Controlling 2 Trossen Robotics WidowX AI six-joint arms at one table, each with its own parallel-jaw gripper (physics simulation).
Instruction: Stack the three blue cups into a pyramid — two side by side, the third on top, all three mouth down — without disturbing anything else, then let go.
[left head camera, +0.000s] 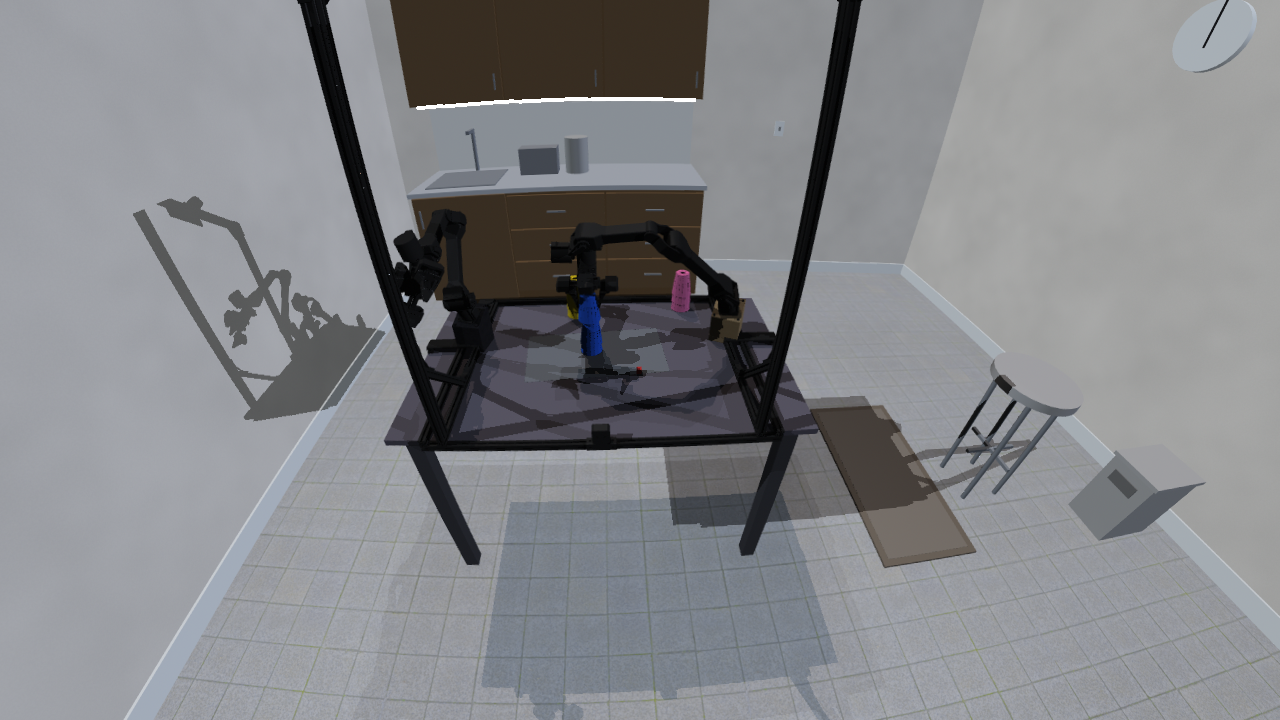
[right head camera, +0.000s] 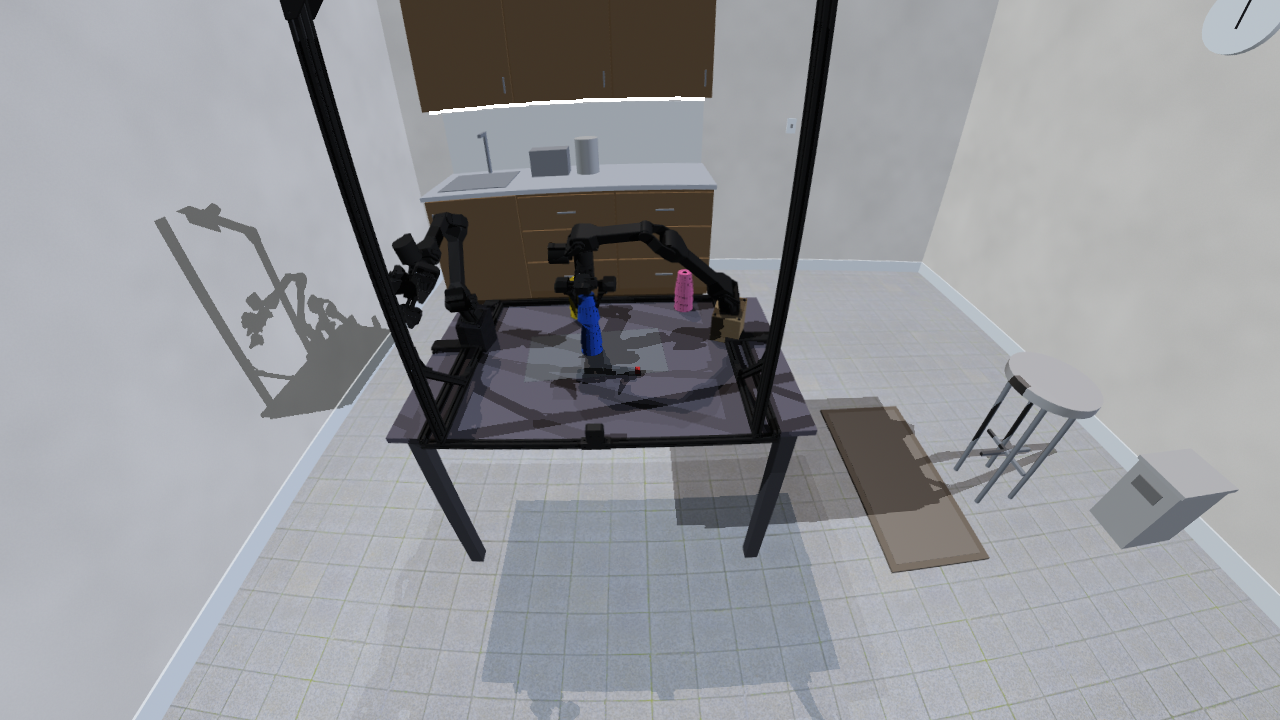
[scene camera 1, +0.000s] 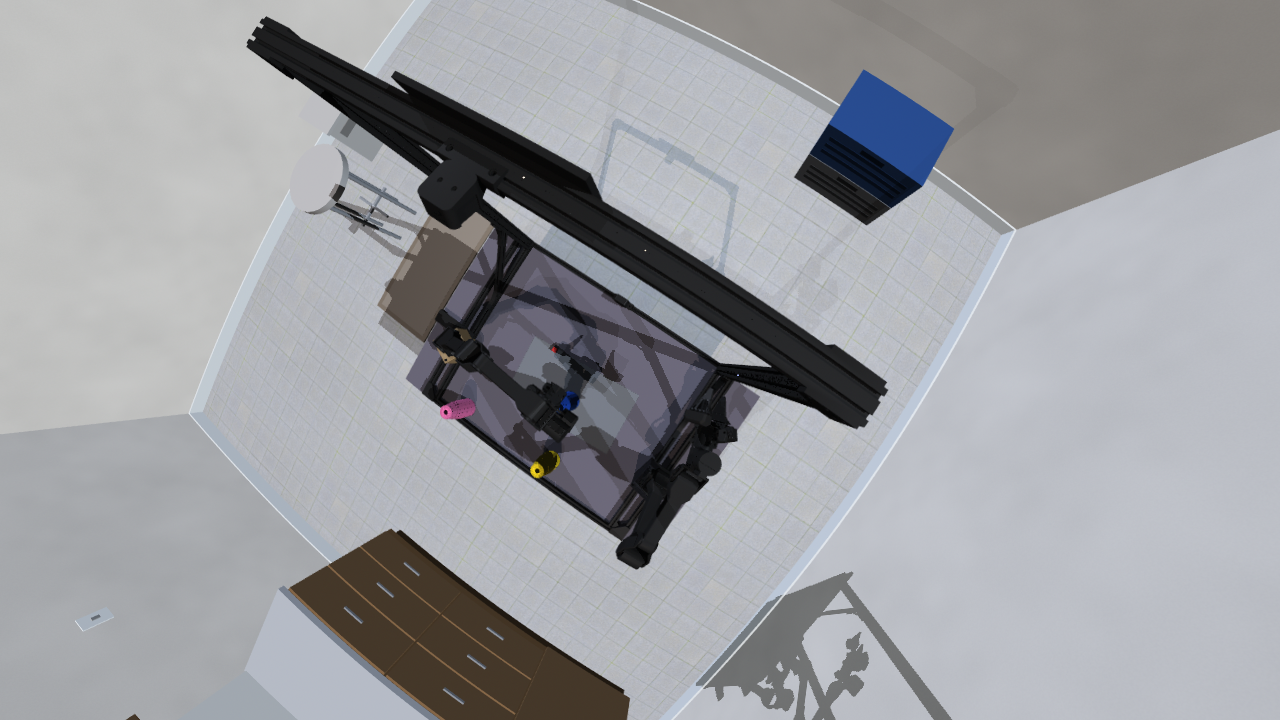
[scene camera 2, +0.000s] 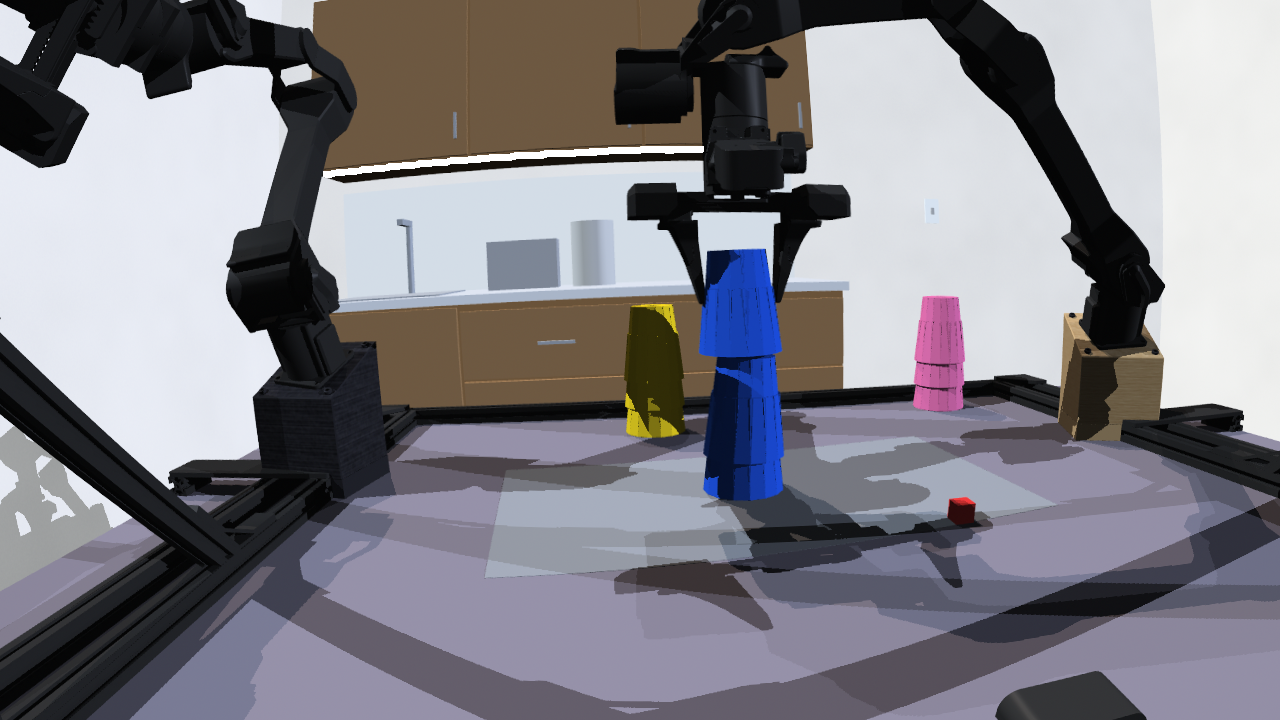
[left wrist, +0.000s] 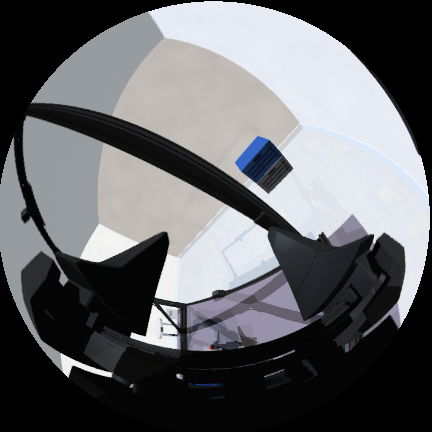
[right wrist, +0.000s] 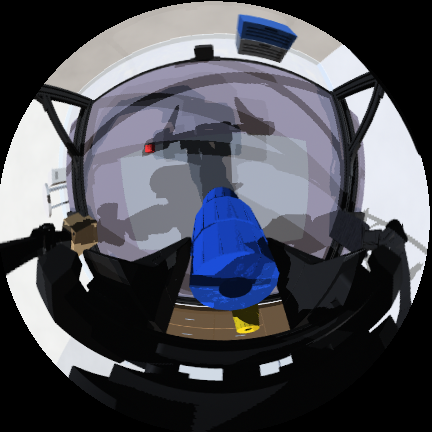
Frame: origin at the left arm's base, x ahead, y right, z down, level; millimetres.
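Where they show: left gripper, fingertip midpoint: (left head camera: 419, 314) (right head camera: 415, 315) (scene camera 1: 718, 392) (left wrist: 219, 234); right gripper, fingertip midpoint: (left head camera: 588, 307) (right head camera: 587, 308) (scene camera 2: 739, 303) (right wrist: 228, 242); left arm's base at its link origin: (left head camera: 469, 314) (right head camera: 472, 315) (scene camera 1: 650, 485) (scene camera 2: 314, 368) (right wrist: 364, 239); right arm's base at its link origin: (left head camera: 728, 307) (right head camera: 729, 307) (scene camera 2: 1111, 333) (right wrist: 66, 239).
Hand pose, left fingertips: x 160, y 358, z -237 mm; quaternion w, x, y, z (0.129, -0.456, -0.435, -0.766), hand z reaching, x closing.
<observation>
Things, the pixels of their top centre, and the offset from my left fingertips. Level surfaces: height alone.
- upper blue cup at its top centre: (right wrist: 233, 283) (scene camera 2: 739, 249) (left head camera: 588, 295) (right head camera: 586, 295) dx +244, dy -444, dz +144 mm
- pale mat at its surface level: dz +355 mm
- yellow cup stack at its top centre: (scene camera 2: 650, 305) (right wrist: 249, 328) (scene camera 1: 538, 470) dx +104, dy -641, dz +203 mm
- pink cup stack at its top centre: (scene camera 2: 939, 296) (right head camera: 685, 271) (left head camera: 682, 272) (scene camera 1: 444, 413) dx +467, dy -820, dz +203 mm
- small red cube at its top centre: (scene camera 2: 962, 501) (right wrist: 147, 147) dx +431, dy -380, dz +339 mm
The upper blue cup (scene camera 2: 741, 313) (right wrist: 234, 280) is mouth down between the fingers of my right gripper (scene camera 2: 740, 298) (right wrist: 228, 242), which is shut on it. It is raised, its rim around the top of the lower blue cups (scene camera 2: 742, 438) or just above it; any gap is not clear. The lower blue cups are nested, upright and mouth down on the pale mat (scene camera 2: 554, 528). The blue cups also show in the left head view (left head camera: 590, 335) and the right head view (right head camera: 590, 335). My left gripper (left wrist: 219, 234) is open and empty, raised over the left side, away from the cups.
A yellow cup stack (scene camera 2: 654, 376) (right wrist: 246, 320) stands behind the blue cups, slightly left. A pink cup stack (scene camera 2: 939, 353) (left head camera: 681, 291) stands at the back right. A small red cube (scene camera 2: 961, 510) (right wrist: 149, 148) lies right of the blue cups, near the mat's edge.
</observation>
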